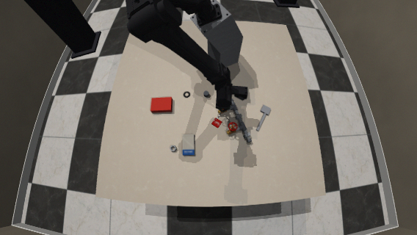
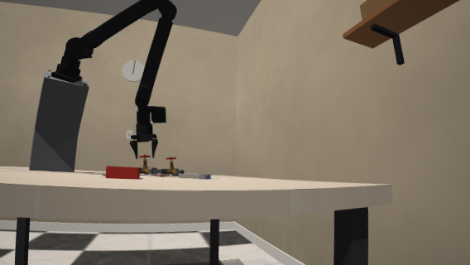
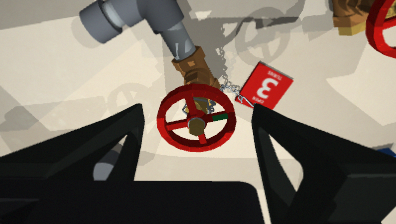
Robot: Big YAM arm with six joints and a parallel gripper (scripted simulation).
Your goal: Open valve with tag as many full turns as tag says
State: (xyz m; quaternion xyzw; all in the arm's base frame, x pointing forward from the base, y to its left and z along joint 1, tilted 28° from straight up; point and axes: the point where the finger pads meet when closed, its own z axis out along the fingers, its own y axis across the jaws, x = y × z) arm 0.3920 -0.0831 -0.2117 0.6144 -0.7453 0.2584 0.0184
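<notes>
Now: hand 8 cm above the red tag, 6 cm short of it and 5 cm to the left of it. Round my hand: blue box 21 cm to the right, 16 cm ahead, 7 cm below; then red block 34 cm to the right, 8 cm behind, 7 cm below; then grey hammer-like tool 23 cm to the left, 8 cm below, 6 cm ahead.
</notes>
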